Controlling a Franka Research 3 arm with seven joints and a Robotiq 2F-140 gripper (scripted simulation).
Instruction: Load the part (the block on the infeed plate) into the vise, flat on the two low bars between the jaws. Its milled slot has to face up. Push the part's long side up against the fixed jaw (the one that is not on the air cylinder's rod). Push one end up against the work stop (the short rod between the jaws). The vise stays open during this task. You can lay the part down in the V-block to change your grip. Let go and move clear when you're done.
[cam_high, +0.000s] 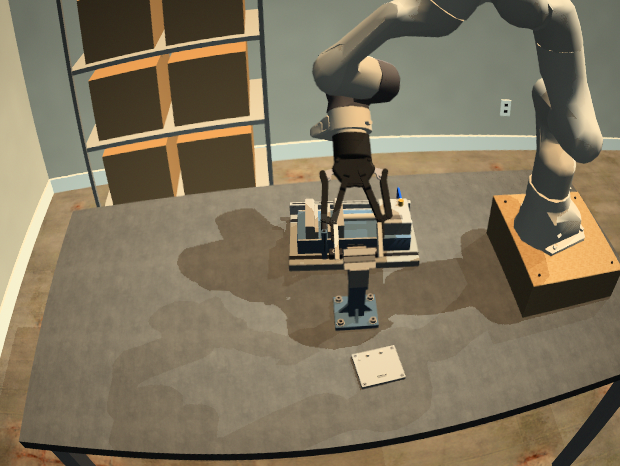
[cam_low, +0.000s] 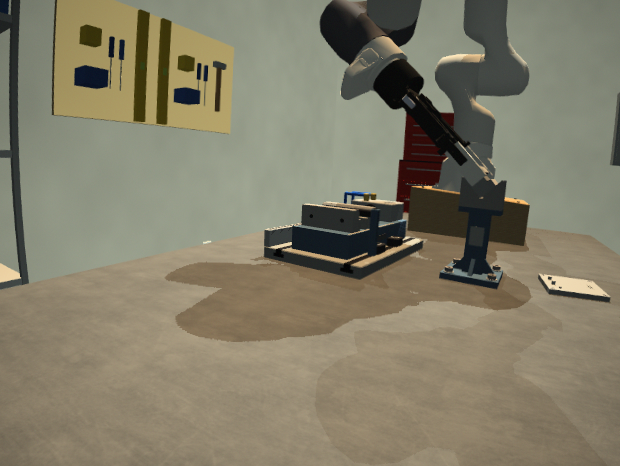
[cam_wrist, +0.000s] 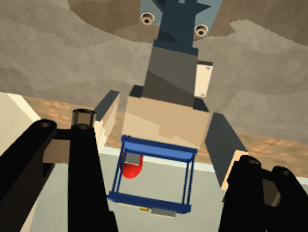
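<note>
Now: hand 2 cm to the right of the part and 2 cm above it. Also, from my hand: moving jaw (1 cm behind, 21 cm to the right, 10 cm below); work stop rod (3 cm ahead, 17 cm to the right, 9 cm below); cylinder rod (6 cm behind, 20 cm to the right, 10 cm below).
</note>
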